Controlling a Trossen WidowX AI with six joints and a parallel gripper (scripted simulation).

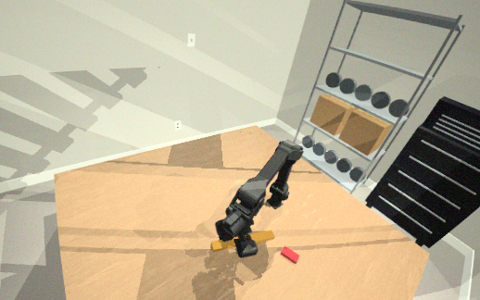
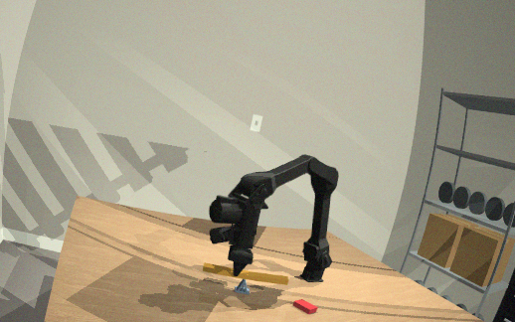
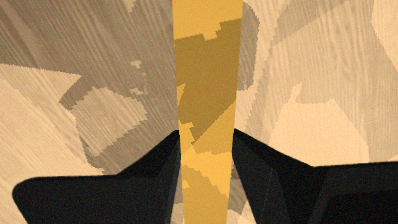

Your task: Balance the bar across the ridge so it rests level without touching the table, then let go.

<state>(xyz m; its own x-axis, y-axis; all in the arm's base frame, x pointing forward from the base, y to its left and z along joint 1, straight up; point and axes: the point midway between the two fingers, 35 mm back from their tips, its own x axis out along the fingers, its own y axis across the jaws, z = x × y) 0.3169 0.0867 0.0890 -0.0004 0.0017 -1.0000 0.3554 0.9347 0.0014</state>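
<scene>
Right now the yellow bar is 30 mm behind my gripper tip and 10 mm to the left of it. From my gripper tip the other things lie so: red block: 170 mm behind, 140 mm to the left, 50 mm below.
</scene>
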